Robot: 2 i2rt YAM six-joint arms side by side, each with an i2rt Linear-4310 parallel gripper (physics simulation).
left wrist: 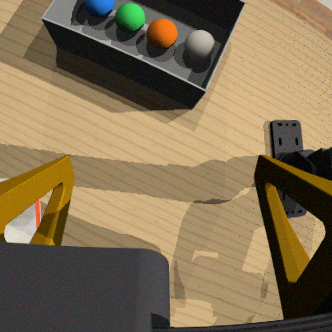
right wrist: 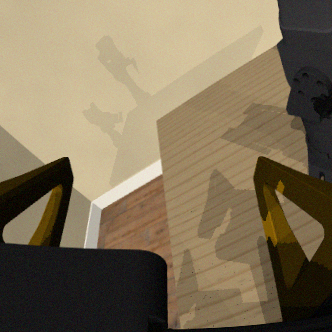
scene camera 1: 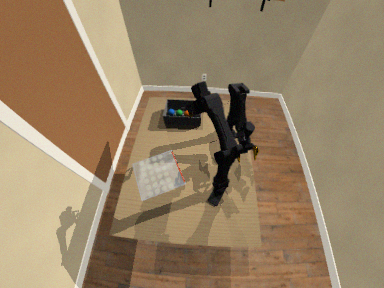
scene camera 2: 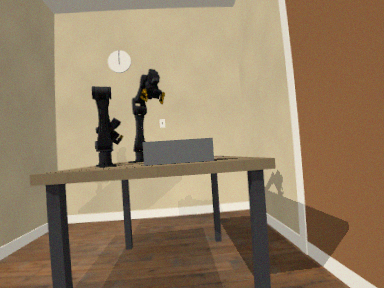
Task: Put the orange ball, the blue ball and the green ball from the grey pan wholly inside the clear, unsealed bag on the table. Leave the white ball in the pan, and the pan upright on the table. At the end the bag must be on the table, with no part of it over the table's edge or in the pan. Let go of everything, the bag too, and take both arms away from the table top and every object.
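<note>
The grey pan (scene camera 1: 182,121) (scene camera 2: 178,151) (left wrist: 125,65) stands upright on the table. In it lie the blue ball (scene camera 1: 172,112) (left wrist: 99,4), green ball (scene camera 1: 180,112) (left wrist: 130,18), orange ball (scene camera 1: 187,113) (left wrist: 162,34) and white ball (left wrist: 199,44). The clear bag (scene camera 1: 157,176) (left wrist: 20,227) lies flat on the table, with a red line along its right edge. My left gripper (scene camera 2: 153,97) (left wrist: 163,165) is open and empty, high above the table; my arm partly hides it in scene camera 1. My right gripper (scene camera 1: 247,155) (right wrist: 162,166) is open and empty, near the table's right edge in scene camera 1.
The table (scene camera 1: 150,227) (scene camera 2: 100,176) bears both arms at its right side in scene camera 1. A black arm base plate (left wrist: 286,131) shows at the right of the left wrist view. A wall (right wrist: 60,75) rises beyond the table's edge in the right wrist view.
</note>
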